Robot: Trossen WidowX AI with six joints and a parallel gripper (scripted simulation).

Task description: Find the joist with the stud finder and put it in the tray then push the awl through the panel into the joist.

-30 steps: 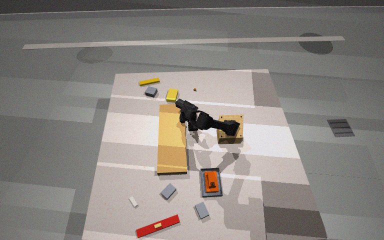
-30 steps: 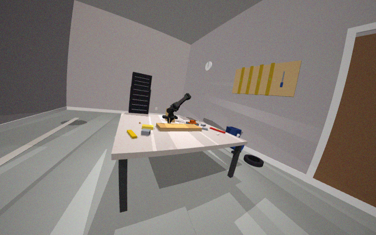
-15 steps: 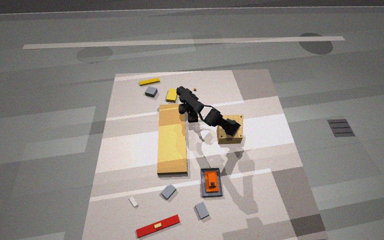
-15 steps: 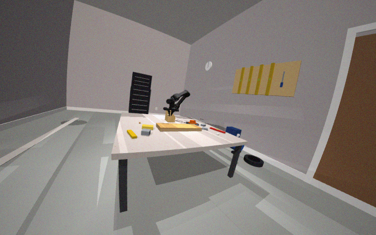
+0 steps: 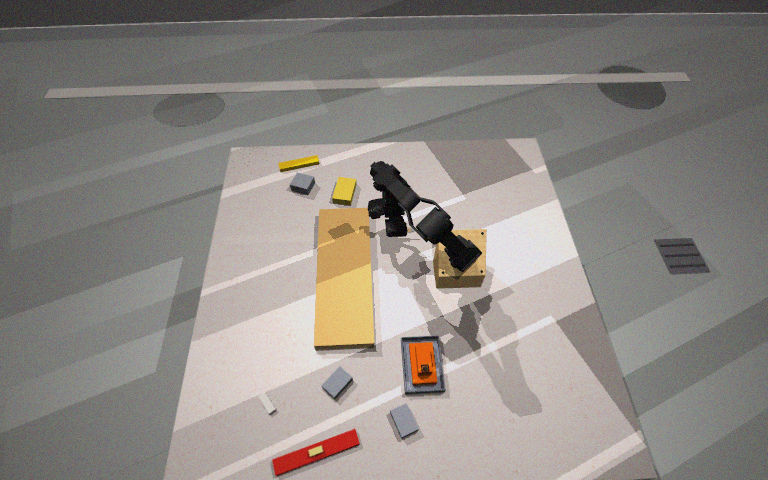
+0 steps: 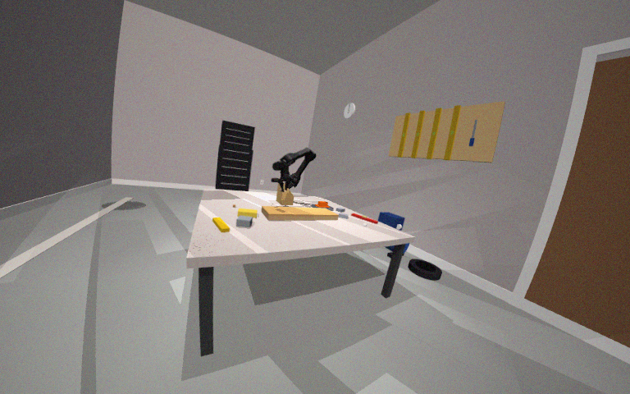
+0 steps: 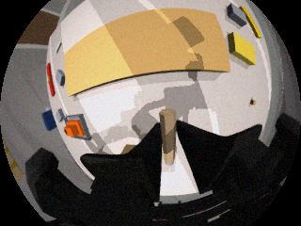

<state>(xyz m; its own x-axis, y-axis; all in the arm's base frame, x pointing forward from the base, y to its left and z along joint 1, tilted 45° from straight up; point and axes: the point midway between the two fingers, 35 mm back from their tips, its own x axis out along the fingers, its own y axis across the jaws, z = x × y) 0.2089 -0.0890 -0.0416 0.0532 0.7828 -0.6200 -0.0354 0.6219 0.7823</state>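
The awl lies 60 mm behind my gripper tip. Also, from my gripper tip: green square (70 mm behind, 430 mm to the left, 70 mm below); grey tray (70 mm behind, 400 mm to the left, 120 mm below); stud finder (70 mm behind, 420 mm to the left, 90 mm below).
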